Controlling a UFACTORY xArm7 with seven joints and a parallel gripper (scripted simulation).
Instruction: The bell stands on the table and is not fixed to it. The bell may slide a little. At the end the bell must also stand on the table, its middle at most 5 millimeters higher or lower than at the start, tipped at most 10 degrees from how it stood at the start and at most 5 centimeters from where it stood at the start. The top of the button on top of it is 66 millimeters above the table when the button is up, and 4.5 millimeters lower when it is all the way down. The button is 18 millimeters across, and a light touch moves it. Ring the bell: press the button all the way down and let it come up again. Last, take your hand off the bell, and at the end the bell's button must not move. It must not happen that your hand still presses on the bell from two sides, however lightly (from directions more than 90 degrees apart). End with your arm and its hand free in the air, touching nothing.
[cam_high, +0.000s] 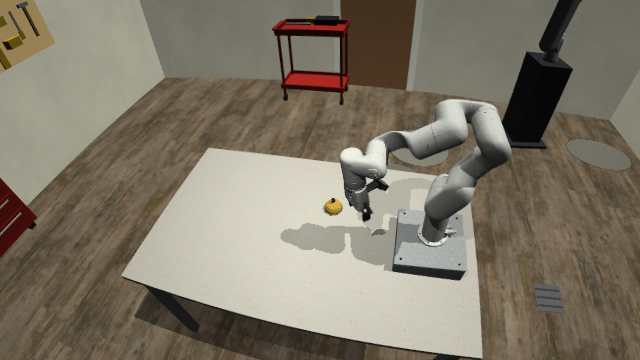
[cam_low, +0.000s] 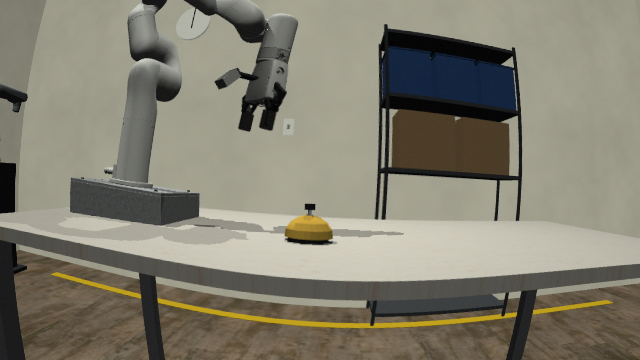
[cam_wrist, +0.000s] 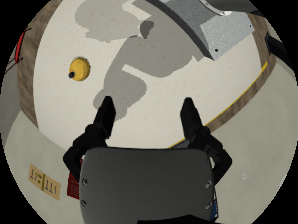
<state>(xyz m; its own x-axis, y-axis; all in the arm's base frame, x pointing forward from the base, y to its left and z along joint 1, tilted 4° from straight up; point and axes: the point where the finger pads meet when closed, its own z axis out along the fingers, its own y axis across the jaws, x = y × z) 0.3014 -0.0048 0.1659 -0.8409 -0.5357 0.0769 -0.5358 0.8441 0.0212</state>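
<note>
The black button lies 19 cm to the right of my hand, 16 cm below it and 11 cm ahead of it. The rest, counted from my hand: bell 19 cm to the right, 18 cm below, 11 cm ahead.
</note>
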